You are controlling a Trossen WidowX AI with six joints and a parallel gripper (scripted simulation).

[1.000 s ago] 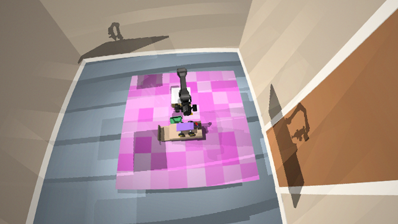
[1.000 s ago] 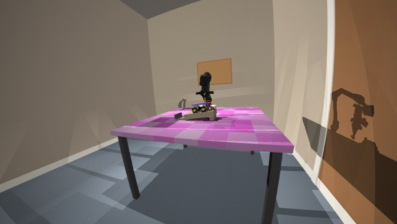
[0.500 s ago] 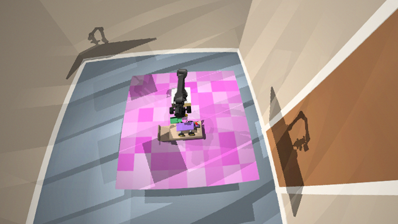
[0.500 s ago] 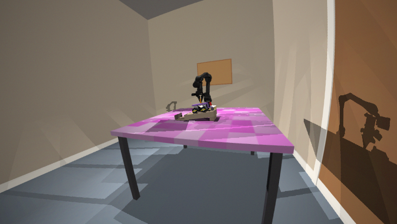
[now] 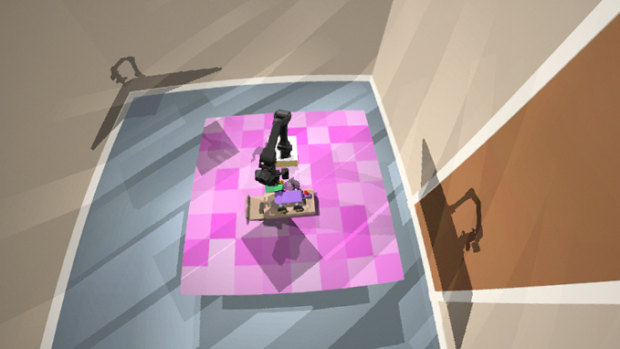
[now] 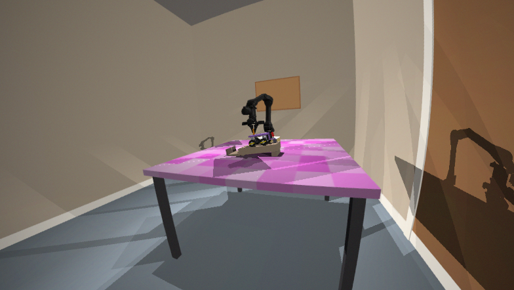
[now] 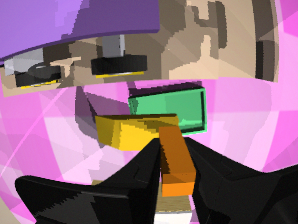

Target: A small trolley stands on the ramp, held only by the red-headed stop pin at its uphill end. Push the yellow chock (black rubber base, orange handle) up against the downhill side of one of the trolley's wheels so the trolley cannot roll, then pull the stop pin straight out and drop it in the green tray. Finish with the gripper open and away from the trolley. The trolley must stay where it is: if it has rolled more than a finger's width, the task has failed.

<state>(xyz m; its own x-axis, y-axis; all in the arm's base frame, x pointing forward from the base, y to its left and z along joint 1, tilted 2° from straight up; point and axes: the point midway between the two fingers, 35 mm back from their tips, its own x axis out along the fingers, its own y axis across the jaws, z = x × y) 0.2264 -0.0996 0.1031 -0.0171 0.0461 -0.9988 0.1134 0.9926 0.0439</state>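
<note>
The red-headed stop pin is 100 mm ahead of my gripper tip, 180 mm to the left of it and 20 mm below it. Round my gripper tip: purple trolley (110 mm ahead, 80 mm to the left, 40 mm below); then green tray (30 mm behind, 10 mm to the right, 160 mm below); then yellow chock (20 mm to the left, 10 mm below).
</note>
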